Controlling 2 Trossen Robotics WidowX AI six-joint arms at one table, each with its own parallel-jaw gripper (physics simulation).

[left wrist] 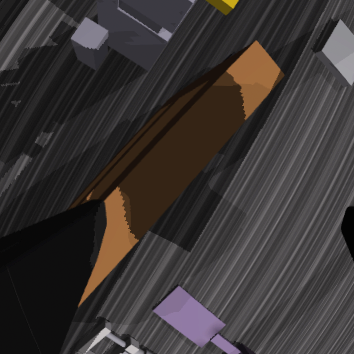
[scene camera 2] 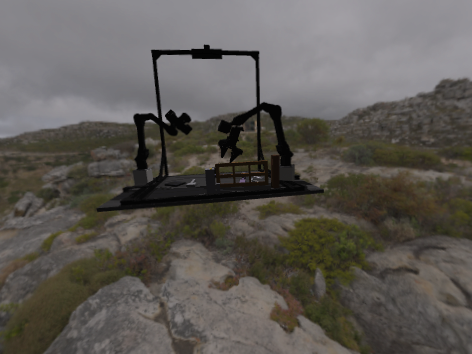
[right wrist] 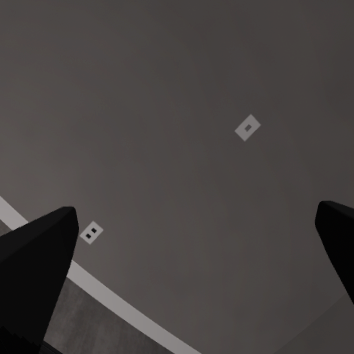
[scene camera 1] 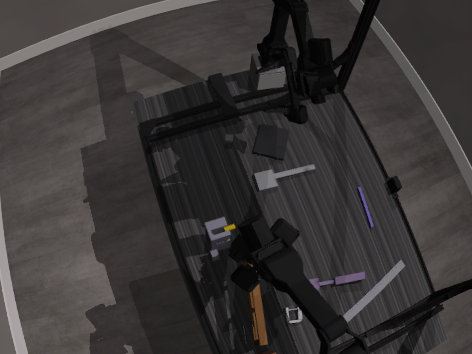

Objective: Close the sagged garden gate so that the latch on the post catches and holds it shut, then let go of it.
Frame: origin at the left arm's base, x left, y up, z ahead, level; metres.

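Seen in the pictures: left gripper, between the fingertips: (left wrist: pixel 228 215) (scene camera 2: pixel 225 160); right gripper, between the fingertips: (scene camera 2: pixel 177 119) (right wrist: pixel 200 216) (scene camera 1: pixel 260 91); left arm's base, origin of its link: (scene camera 2: pixel 285 165); right arm's base, origin of its link: (scene camera 2: pixel 142 169).
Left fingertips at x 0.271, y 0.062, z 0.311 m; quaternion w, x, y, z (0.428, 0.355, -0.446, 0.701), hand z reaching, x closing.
Note:
Offsets run from my left fingertips to a thing's top centre. "pt": to the spot under its first point.
The orange-brown gate (scene camera 1: pixel 259 315) (scene camera 2: pixel 242 163) (left wrist: pixel 190 145) stands upright; its free end is apart from the grey latch post @[pt dx +0.109, dy -0.062, dz +0.015 m] (scene camera 1: pixel 220 240) (scene camera 2: pixel 209 181) (left wrist: pixel 112 30), with table surface between them in the left wrist view. A yellow latch piece @[pt dx +0.096, dy -0.040, dz +0.050 m] (scene camera 1: pixel 229 227) (left wrist: pixel 225 5) sticks out of the post. The brown hinge post @[pt dx -0.089, dy -0.072, dz -0.291 m] (scene camera 2: pixel 275 171) is at the gate's other end. My left gripper (scene camera 1: pixel 239 255) (scene camera 2: pixel 228 156) (left wrist: pixel 228 215) is open and empty above the gate; it hides part of the gate in scene camera 1. My right gripper (right wrist: pixel 200 216) is open and empty, raised far from the gate.
A purple mallet @[dx -0.240, dy -0.144, dz +0.002 m] (scene camera 1: pixel 350 278) (left wrist: pixel 190 316), a silver clamp @[dx -0.195, dy -0.158, dz -0.109 m] (scene camera 1: pixel 293 315) and a grey strip @[dx -0.405, dy -0.173, dz +0.003 m] (scene camera 1: pixel 375 292) lie beside the gate. A grey mallet @[dx -0.019, dy -0.163, dz +0.305 m] (scene camera 1: pixel 265 180) (left wrist: pixel 342 55), a dark pad @[dx +0.057, dy -0.165, dz +0.410 m] (scene camera 1: pixel 271 142) and a violet stick @[dx -0.306, dy -0.166, dz +0.278 m] (scene camera 1: pixel 365 207) lie farther up the table.

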